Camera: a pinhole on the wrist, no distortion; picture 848 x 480 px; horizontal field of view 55.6 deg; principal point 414.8 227.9 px. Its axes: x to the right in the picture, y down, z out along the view. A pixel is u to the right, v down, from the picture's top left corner.
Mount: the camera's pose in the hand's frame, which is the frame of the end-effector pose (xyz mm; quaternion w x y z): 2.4 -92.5 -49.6 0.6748 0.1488 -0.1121 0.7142
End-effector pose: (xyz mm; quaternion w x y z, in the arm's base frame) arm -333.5 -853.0 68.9 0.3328 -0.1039 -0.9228 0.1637
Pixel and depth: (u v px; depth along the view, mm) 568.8 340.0 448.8
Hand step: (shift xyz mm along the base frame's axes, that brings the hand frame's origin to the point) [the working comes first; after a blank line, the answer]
In the camera's frame: 85.9 62.6 448.8

-247.8 -269.7 -246.1
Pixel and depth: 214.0 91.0 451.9
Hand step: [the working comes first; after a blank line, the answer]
In the camera's frame: -112.8 -76.9 451.9

-326.0 -371.4 -39.9
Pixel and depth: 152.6 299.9 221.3
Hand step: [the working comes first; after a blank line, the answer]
In the camera's frame: -72.2 19.8 221.3

-104.4 -253.3 -5.8
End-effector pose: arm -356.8 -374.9 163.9 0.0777 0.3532 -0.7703 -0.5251
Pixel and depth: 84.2 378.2 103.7
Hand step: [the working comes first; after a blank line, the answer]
In the camera's frame: -42.6 19.4 103.7

69.6 -4.3 -159.5
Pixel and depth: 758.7 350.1 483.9
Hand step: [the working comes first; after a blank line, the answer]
In the camera's frame: 206.9 73.5 483.9

-161.0 377.1 -264.9
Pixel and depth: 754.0 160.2 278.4
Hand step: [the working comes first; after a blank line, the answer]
In the camera's frame: 117.4 -23.4 278.4

-113.0 149.6 -190.1
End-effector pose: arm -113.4 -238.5 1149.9 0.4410 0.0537 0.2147 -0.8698
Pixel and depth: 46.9 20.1 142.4
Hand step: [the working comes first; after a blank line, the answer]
In the camera's frame: -65.1 -36.8 142.4

-184.9 42.8 103.6
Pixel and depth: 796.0 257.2 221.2
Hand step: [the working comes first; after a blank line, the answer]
In the camera's frame: 104.9 8.1 221.2

-42.7 -45.2 199.3
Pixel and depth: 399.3 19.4 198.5
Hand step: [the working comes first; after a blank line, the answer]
In the camera's frame: -3.8 -51.5 198.5

-157.2 -19.3 153.7
